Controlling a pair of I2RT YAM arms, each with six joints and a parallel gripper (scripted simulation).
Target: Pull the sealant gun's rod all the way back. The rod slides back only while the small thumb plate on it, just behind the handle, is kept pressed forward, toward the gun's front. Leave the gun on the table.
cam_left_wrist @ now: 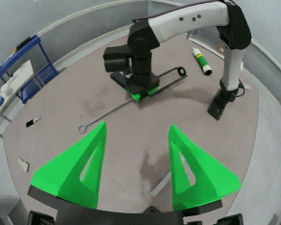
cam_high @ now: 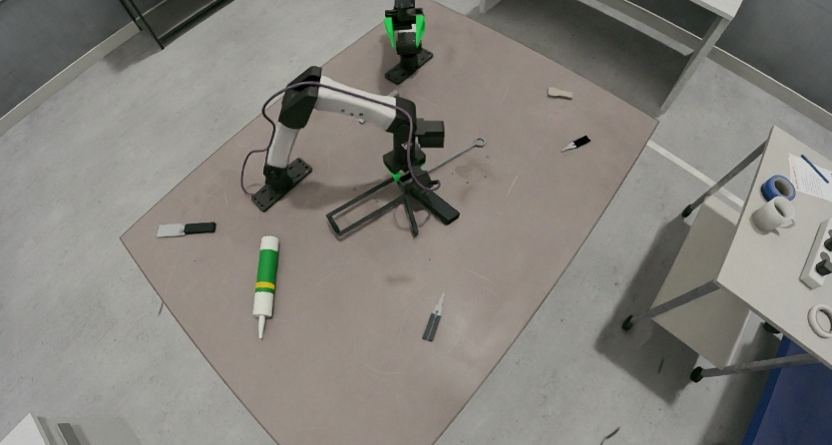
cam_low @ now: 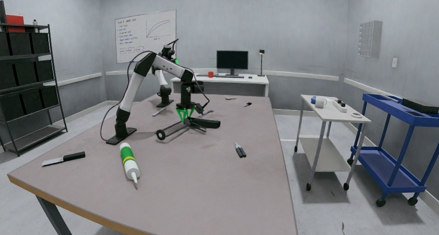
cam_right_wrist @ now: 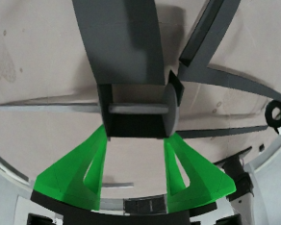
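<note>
My right gripper is now 2 cm short of the thumb plate, 2 cm to the right of it and 1 cm above it. Also, from my right hand: grey bar: 25 cm behind, 17 cm to the left, 2 cm below; then white cartridge: 9 cm behind, 49 cm to the right, 1 cm below; then pale piece: 21 cm ahead, 60 cm to the left, 2 cm below.
</note>
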